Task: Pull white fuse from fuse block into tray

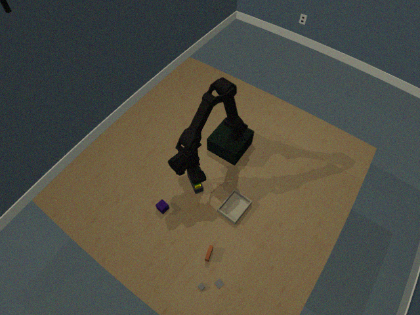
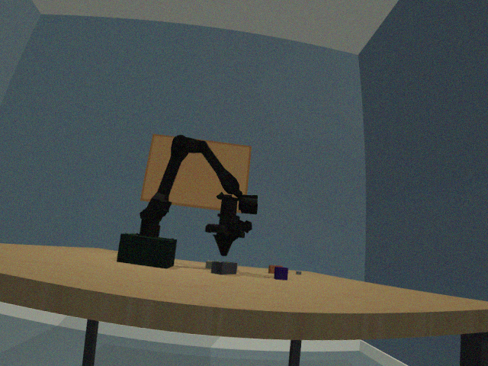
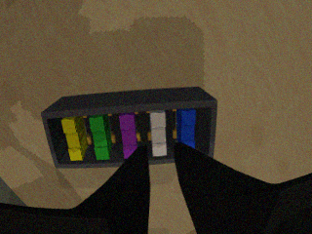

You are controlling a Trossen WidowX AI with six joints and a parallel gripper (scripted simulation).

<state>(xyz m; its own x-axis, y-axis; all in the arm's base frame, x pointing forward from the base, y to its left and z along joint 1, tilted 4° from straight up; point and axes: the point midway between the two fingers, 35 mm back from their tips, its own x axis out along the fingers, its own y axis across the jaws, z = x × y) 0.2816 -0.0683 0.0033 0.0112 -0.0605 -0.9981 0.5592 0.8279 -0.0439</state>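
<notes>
My gripper tip is now 40 mm above the white fuse. From my gripper tip the other things lie so: white tray 240 mm to the left, 60 mm below, 20 mm ahead.
</notes>
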